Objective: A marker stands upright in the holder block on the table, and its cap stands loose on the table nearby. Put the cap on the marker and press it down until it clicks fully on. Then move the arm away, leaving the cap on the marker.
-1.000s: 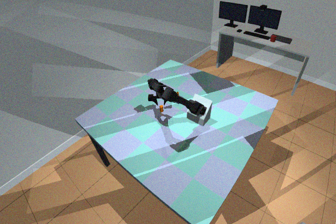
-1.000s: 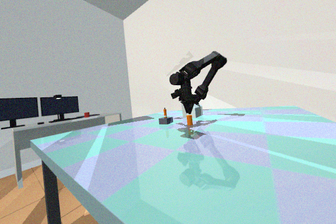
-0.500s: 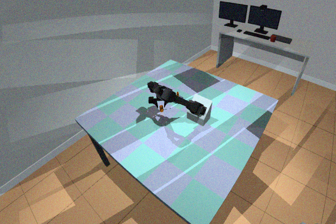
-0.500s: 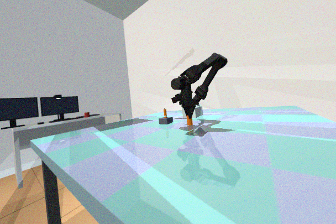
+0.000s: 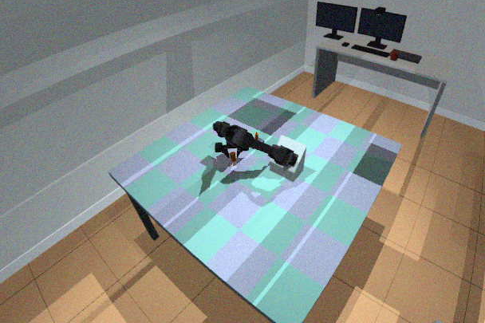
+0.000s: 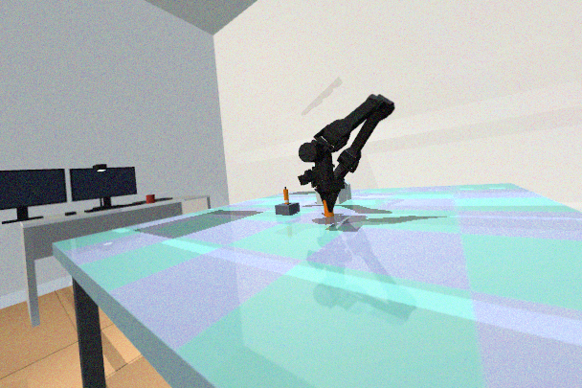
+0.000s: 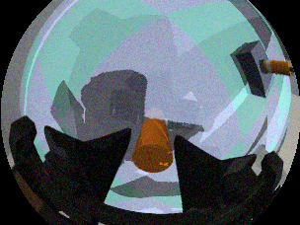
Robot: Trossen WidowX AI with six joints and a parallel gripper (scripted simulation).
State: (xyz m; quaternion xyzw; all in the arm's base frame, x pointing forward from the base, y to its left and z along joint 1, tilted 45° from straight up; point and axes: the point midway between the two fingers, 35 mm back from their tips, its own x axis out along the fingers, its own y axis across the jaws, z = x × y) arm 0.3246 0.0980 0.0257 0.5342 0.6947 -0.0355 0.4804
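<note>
The grey holder block lies 40 mm behind my gripper tip and 180 mm to the right of it. From my gripper tip the other things lie so: orange cap 10 mm above.
</note>
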